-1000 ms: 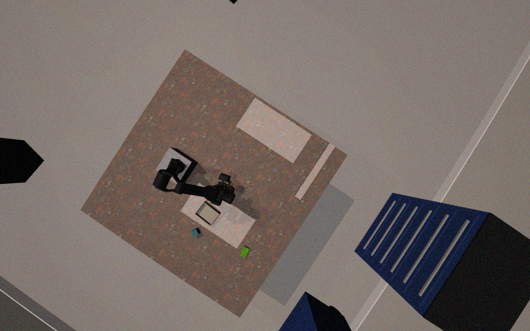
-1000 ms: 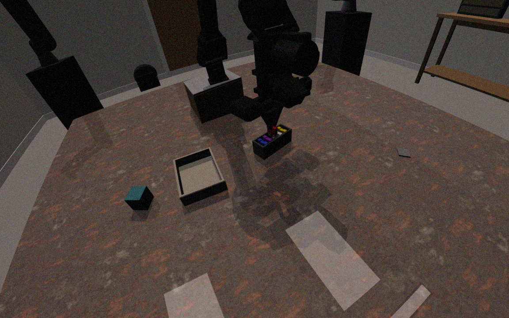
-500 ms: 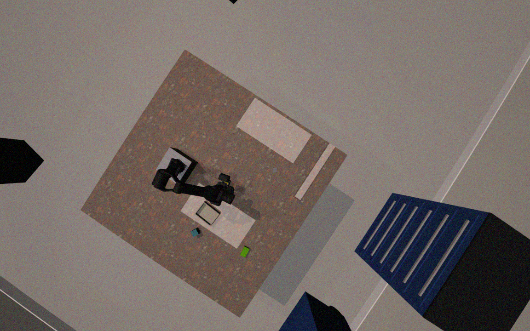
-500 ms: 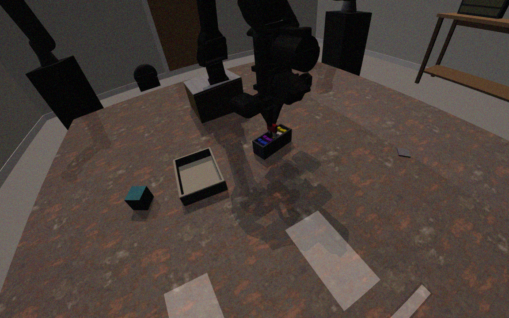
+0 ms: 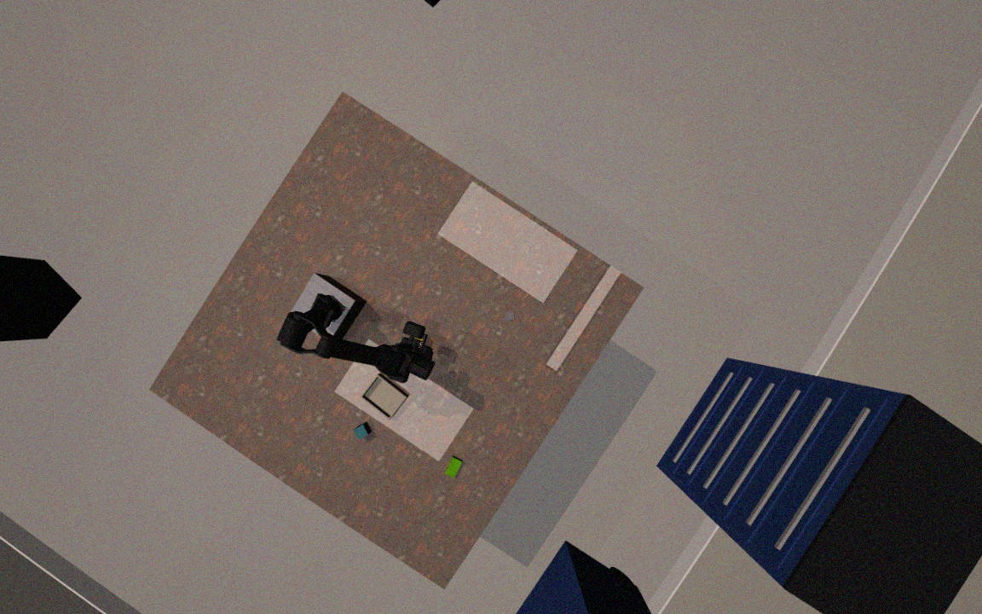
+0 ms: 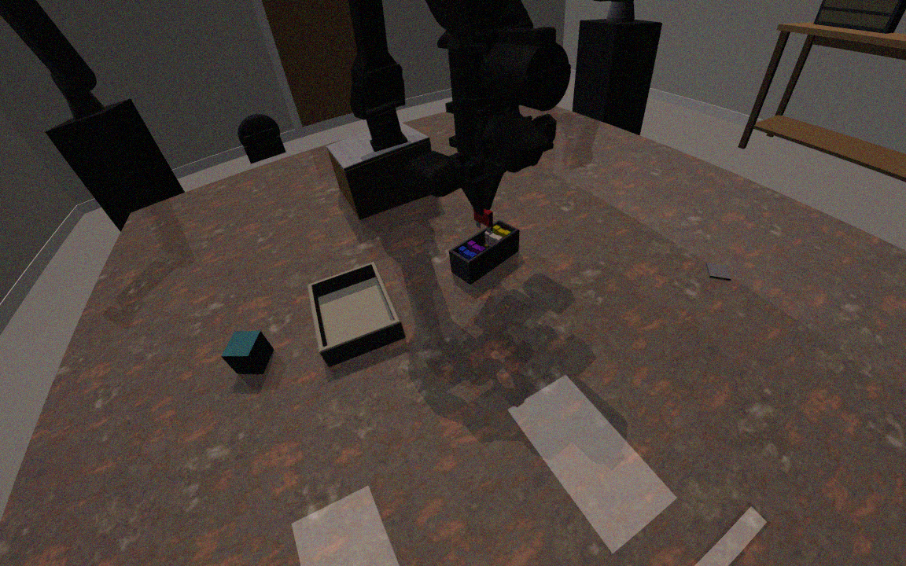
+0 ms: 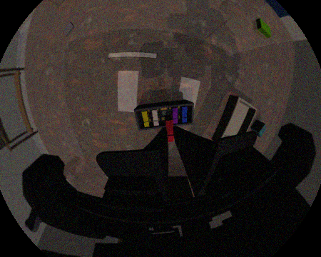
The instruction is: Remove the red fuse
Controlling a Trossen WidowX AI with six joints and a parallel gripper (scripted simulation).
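My gripper tip is 40 mm short of the tray, 200 mm to the left of it and 80 mm above it. Also, from my gripper tip: teal cube 60 mm ahead, 350 mm to the right, 70 mm below; then grey tile 170 mm ahead, 300 mm to the left, 90 mm below; then red fuse 10 mm below.
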